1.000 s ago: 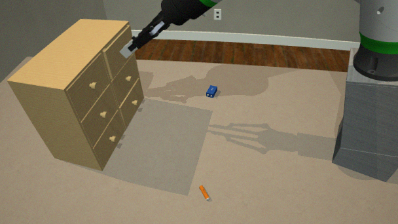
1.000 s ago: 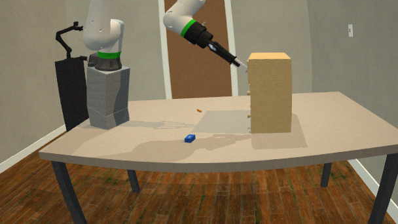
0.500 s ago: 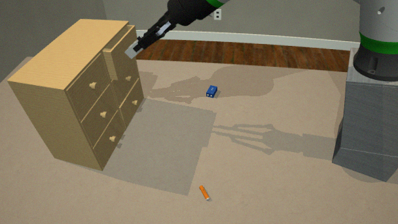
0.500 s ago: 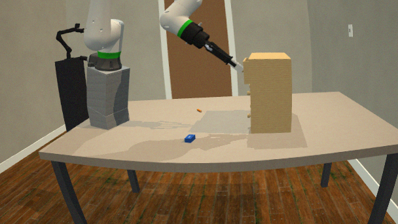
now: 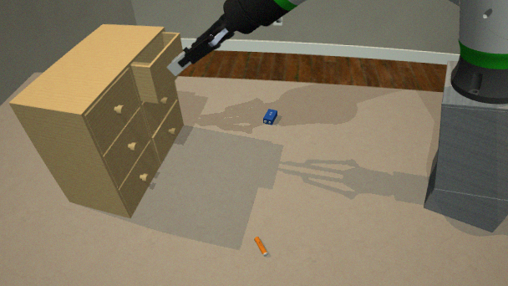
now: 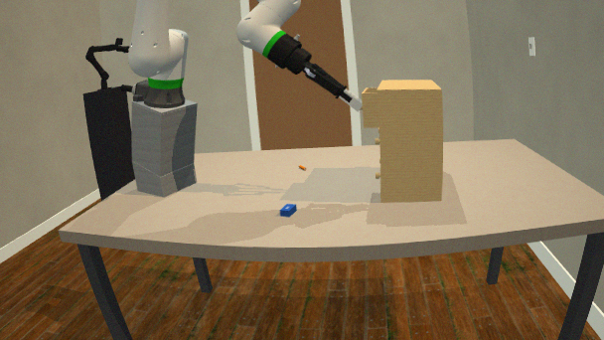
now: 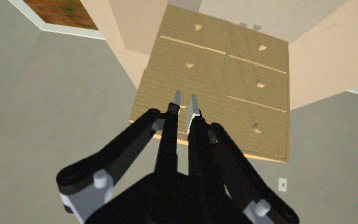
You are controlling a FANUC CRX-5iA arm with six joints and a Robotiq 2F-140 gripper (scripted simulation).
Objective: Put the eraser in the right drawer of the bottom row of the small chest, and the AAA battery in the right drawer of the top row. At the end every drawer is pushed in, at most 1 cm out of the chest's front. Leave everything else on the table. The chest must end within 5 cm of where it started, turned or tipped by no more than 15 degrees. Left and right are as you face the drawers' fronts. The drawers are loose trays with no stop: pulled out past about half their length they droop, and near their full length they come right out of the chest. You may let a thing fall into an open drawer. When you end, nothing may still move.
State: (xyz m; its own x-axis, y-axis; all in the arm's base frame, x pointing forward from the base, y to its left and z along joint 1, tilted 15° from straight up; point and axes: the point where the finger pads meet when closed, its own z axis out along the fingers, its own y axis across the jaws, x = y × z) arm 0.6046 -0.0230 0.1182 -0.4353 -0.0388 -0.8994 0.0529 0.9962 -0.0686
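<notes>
My hand is 21 cm past the orange AAA battery, 25 cm to the right of it and 26 cm above it. Round my hand: white eraser: 20 cm ahead, 4 cm to the left, 25 cm below; then small blue block: 17 cm behind, 14 cm to the right, 26 cm below.
</notes>
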